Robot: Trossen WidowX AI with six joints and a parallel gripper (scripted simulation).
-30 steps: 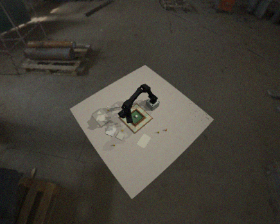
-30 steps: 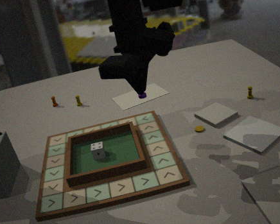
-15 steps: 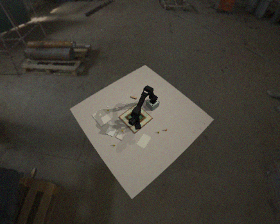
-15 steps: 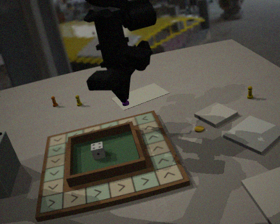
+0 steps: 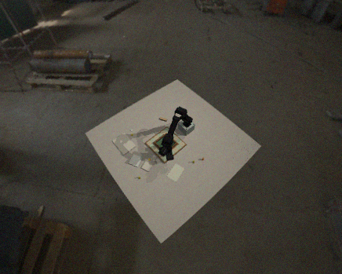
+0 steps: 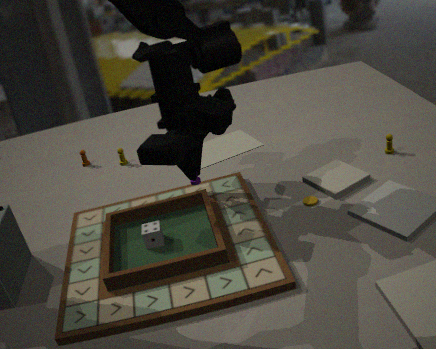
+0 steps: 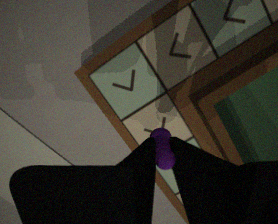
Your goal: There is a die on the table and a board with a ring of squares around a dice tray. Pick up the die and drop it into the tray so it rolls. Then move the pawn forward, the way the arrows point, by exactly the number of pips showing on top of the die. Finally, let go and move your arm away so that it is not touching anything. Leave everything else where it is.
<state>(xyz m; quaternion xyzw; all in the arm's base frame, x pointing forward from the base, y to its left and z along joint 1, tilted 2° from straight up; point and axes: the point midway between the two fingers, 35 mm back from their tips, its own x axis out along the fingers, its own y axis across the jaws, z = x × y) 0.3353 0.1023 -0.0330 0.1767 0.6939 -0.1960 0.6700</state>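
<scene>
Now: gripper tip 110 mm to the left of the die, 80 mm past it and 10 mm above it. Round my gripper tip: dice tray 110 mm to the right, 70 mm behind, 30 mm below; white card 160 mm to the left, 60 mm ahead, 40 mm below; purple pawn 10 mm above.
</scene>
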